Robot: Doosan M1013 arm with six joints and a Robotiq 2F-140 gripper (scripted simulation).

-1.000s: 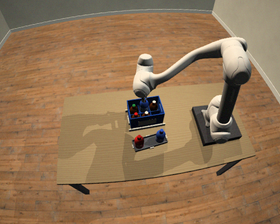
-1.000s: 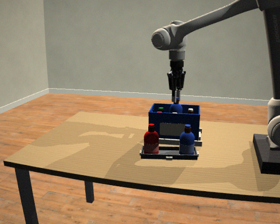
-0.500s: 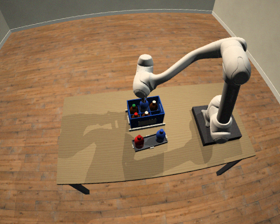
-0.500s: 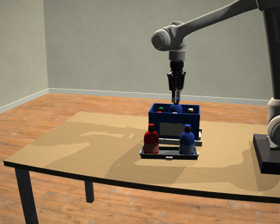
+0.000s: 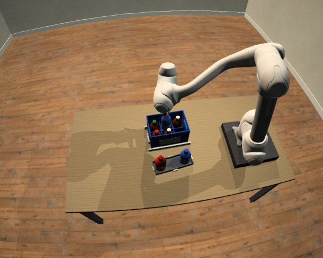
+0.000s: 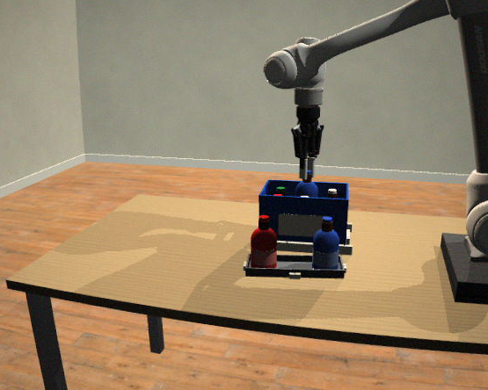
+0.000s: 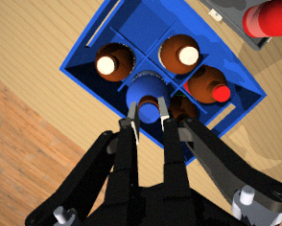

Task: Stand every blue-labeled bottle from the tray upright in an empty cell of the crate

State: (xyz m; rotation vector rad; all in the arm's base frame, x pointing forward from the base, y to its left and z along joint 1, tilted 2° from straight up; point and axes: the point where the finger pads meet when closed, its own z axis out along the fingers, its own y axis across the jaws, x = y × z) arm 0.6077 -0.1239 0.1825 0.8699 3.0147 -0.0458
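My gripper is now 150 mm above the blue crate, 40 mm to the right of it and 10 mm past it. Round my hand: dark tray: 280 mm to the left, 220 mm below, 30 mm behind; red-labeled bottle: 290 mm to the left, 150 mm below, 60 mm ahead.
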